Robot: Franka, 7 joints.
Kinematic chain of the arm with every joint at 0, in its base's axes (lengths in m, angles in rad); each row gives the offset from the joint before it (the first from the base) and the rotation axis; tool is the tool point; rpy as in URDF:
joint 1: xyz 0 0 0.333 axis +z
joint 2: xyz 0 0 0 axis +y
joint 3: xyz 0 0 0.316 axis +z
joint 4: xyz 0.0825 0 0 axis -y
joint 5: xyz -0.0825 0 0.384 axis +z
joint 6: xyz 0 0 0 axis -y
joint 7: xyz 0.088 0 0 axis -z
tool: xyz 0 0 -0.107 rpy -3.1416 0 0
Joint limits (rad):
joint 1: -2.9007..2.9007
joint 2: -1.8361..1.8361
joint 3: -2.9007..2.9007
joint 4: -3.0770..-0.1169
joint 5: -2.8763..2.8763
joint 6: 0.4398..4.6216
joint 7: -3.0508..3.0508
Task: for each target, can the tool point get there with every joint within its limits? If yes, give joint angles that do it. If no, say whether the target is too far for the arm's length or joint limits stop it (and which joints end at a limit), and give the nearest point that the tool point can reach.
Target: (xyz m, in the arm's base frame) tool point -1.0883 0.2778 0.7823
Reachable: no: too far | nearest point -0.7718 0.1970 0.6516 | short by 0.352 m
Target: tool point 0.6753 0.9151 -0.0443
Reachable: no: too far | nearest point 0.4835 0.6552 0.0629 | short by 0.340 m
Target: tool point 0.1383 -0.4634 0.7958
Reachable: yes | joints 0.8512 -0.1338 -2.3191 -1.3669 -1.4246 4.0700 -2.5657
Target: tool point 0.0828 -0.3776 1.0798
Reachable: yes | joints -1.3863 0.2202 -0.2180 -0.5425 -0.7051 3.1564 2.1940
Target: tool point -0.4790 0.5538 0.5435
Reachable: yes | joints -0.2528 -1.3324 1.1572 -0.8702 1.1647 1.4050 -1.3249
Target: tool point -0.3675 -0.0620 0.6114
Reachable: yes | joints 2.0427 -0.9734 0.9687 -2.6530 0.2961 3.9152 -0.9289
